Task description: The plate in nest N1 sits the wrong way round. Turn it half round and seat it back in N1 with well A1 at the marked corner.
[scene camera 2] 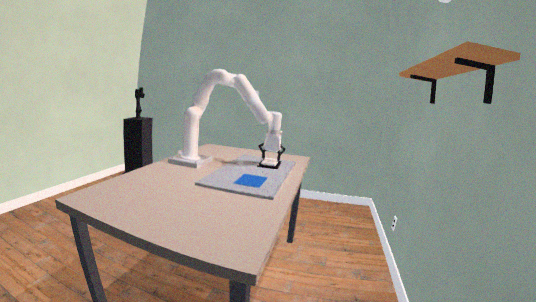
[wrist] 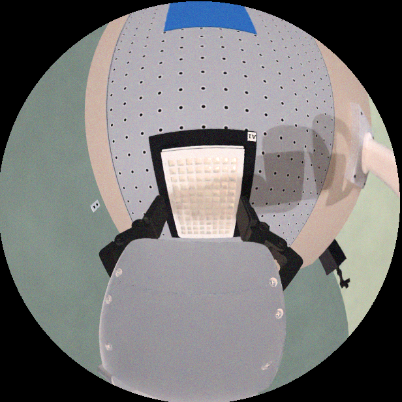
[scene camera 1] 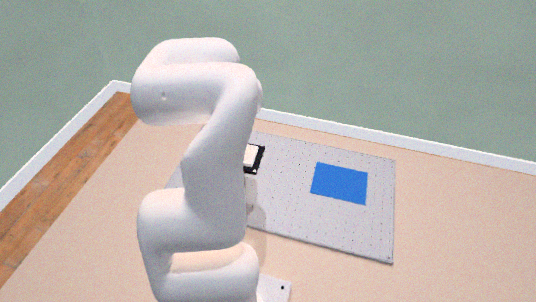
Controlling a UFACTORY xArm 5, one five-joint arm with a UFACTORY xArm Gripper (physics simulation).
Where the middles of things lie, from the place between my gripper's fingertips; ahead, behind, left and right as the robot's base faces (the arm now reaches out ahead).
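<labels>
The white well plate [wrist: 203, 182] has my hand 1 cm above it. Counting from my hand, the black nest [wrist: 195, 137] is 2 cm below, and the flat blue rectangle [scene camera 1: 350, 185] is 3 cm below, 34 cm to the right and 9 cm behind.
</labels>
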